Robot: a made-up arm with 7 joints. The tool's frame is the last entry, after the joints.
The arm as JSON. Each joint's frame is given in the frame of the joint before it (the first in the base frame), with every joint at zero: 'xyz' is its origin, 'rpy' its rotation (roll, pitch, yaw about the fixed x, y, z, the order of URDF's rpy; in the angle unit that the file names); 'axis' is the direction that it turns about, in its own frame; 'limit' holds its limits. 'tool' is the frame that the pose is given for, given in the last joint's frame.
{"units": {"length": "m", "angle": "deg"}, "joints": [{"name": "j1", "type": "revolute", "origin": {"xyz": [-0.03, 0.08, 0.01], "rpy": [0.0, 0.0, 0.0]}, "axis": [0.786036, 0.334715, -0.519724], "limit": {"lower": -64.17, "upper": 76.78}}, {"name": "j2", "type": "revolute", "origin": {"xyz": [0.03, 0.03, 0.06], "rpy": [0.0, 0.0, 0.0]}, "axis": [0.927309, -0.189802, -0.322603], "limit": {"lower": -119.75, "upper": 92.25}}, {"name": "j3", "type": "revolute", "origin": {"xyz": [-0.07, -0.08, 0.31], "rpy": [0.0, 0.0, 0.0]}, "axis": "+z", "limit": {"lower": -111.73, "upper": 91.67}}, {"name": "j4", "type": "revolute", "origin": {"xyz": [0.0, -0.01, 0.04], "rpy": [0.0, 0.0, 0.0]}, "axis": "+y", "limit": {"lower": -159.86, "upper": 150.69}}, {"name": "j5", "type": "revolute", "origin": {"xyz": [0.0, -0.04, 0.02], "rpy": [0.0, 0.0, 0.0]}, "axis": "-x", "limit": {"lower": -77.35, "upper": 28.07}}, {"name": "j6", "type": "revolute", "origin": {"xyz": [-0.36, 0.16, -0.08], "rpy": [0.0, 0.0, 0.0]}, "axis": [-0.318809, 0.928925, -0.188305], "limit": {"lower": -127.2, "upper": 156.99}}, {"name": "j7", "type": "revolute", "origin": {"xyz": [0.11, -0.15, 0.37], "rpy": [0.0, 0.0, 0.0]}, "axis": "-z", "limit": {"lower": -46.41, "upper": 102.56}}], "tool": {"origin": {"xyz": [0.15, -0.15, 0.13], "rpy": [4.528, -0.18, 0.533]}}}
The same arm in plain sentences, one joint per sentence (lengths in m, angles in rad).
The arm has seven revolute joints in a row. What follows holds with every joint at zero, and every direction is one of the base frame's.
Joint 1 is mounted 0.03 m along -x and 0.08 m along +y and 0.01 m along +z from the base frame's origin and rotates about the direction (0.786036, 0.334715, -0.519724), from -1.12 to 1.3401 rad.
Joint 2 is mounted 0.03 m along +x and 0.03 m along +y and 0.06 m along +z from joint 1 and rotates about the direction (0.927309, -0.189802, -0.322603), from -2.09 to 1.6101 rad.
Joint 3 is mounted 0.07 m along -x and 0.08 m along -y and 0.31 m along +z from joint 2 and rotates about +z, from -1.9501 to 1.5999 rad.
Joint 4 is mounted 0.01 m along -y and 0.04 m along +z from joint 3 and rotates about +y, from -2.7901 to 2.63 rad.
Joint 5 is mounted 0.04 m along -y and 0.02 m along +z from joint 4 and rotates about -x, from -1.35 to 0.4899 rad.
Joint 6 is mounted 0.36 m along -x and 0.16 m along +y and 0.08 m along -z from joint 5 and rotates about the direction (-0.318809, 0.928925, -0.188305), from -2.2201 to 2.74 rad.
Joint 7 is mounted 0.11 m along +x and 0.15 m along -y and 0.37 m along +z from joint 6 and rotates about -z, from -0.81 to 1.79 rad.
The tool frame, which is the frame that the pose is given for, is mounted 0.15 m along +x and 0.15 m along -y and 0.13 m along +z from joint 7; its axes are the base frame's turned by roll 0.079, pitch -0.0031 and yaw 0.0093 rad (as in URDF: about the fixed x, then y, then z).

